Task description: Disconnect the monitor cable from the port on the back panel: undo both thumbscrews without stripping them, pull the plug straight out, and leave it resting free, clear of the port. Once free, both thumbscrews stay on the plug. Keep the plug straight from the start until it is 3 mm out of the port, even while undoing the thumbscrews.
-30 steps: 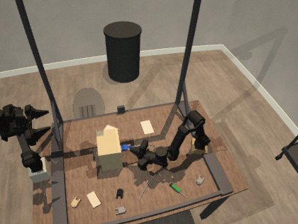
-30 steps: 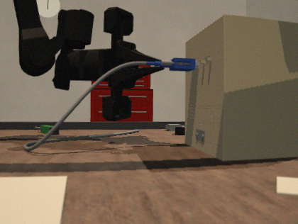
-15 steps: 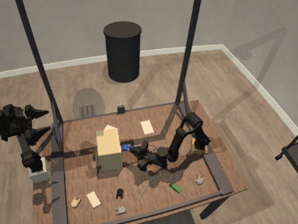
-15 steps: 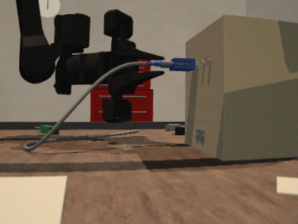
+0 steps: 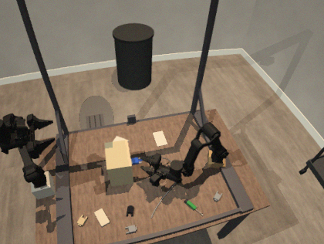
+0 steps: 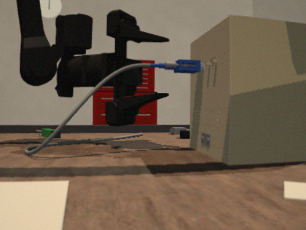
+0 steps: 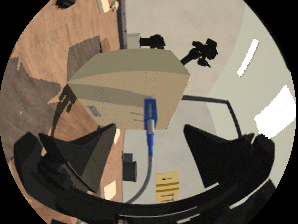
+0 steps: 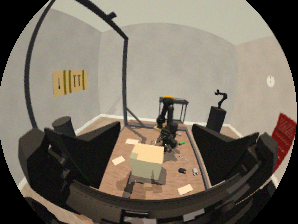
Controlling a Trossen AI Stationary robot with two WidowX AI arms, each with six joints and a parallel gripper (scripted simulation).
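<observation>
My left gripper is now 3 cm past the blue plug and 5 cm to the left of it. From my left hand the other things lie so: back panel: 6 cm behind, 8 cm to the right, 4 cm below; beige box: 6 cm behind, 14 cm to the right, 4 cm below.
</observation>
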